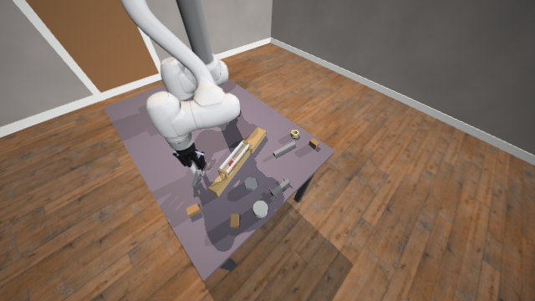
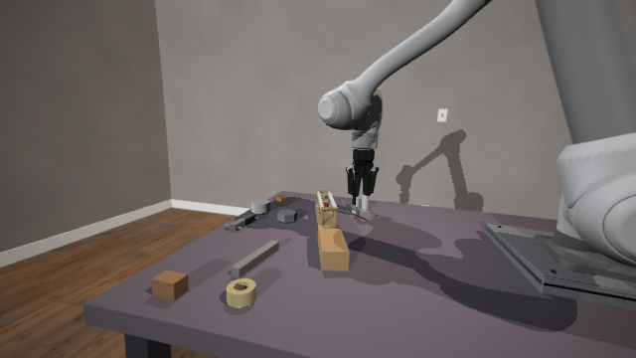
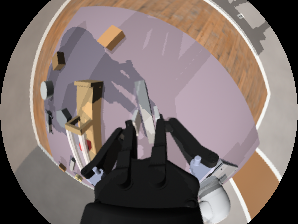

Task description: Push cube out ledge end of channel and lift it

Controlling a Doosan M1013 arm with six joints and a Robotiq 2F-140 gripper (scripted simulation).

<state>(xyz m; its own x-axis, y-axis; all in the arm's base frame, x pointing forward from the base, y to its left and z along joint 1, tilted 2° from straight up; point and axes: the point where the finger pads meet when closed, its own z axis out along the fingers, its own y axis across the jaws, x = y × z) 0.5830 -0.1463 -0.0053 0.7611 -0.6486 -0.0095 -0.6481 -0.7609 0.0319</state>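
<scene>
Right now my hand is 180 mm to the right of the channel, 70 mm short of it and 20 mm below it. The rest, counted from my hand: grey hexagonal piece (200 mm ahead, 180 mm to the left, 20 mm below); white disc (330 mm ahead, 150 mm to the left, 20 mm below); grey handle piece (300 mm ahead, 290 mm to the left, 30 mm below).
</scene>
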